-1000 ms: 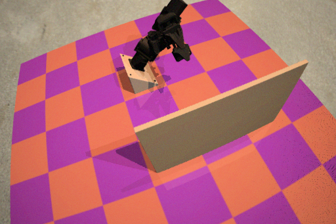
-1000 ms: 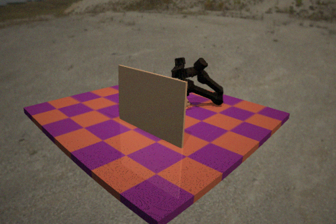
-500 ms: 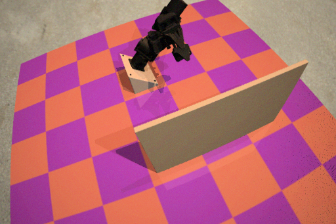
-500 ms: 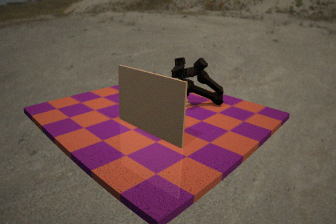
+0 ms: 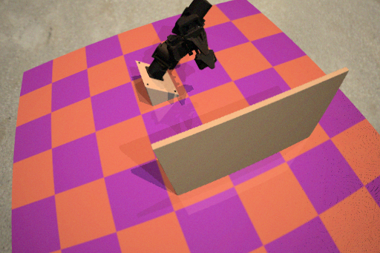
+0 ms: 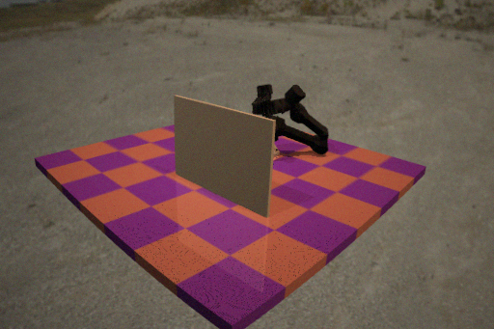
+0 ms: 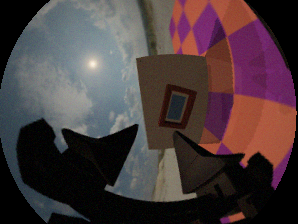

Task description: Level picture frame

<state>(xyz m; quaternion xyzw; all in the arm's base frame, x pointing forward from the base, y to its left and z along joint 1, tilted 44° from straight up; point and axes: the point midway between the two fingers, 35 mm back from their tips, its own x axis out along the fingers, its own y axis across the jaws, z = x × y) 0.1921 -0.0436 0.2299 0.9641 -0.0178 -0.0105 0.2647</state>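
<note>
The picture frame lies 190 mm ahead of my gripper tip, 90 mm below it and 20 mm to the left of it. The rest, counted from my gripper tip: wall panel: 200 mm ahead, 100 mm below, 20 mm to the left.
</note>
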